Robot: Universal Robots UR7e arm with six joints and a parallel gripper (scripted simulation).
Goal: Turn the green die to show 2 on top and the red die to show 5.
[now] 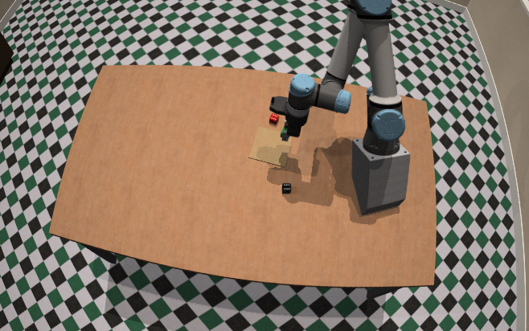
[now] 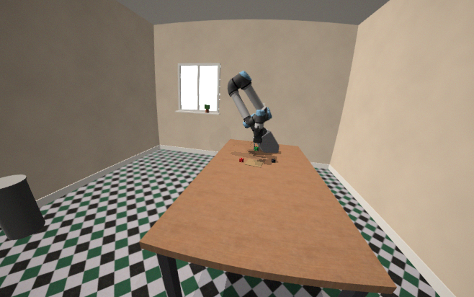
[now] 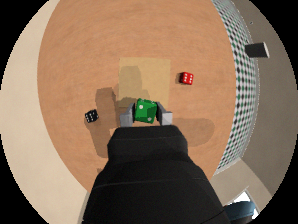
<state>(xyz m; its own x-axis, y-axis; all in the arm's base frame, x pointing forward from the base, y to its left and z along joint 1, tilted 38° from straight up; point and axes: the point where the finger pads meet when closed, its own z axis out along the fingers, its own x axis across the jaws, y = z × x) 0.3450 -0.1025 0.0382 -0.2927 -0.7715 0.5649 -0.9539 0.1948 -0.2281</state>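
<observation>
My hand is 120 mm above the tan mat, 40 mm short of it and 10 mm to the left of it. From my hand the other things lie so: green die: right at my hand; black die: 170 mm to the left, 110 mm below, 10 mm ahead; red die: 130 mm to the right, 110 mm below, 20 mm ahead.
</observation>
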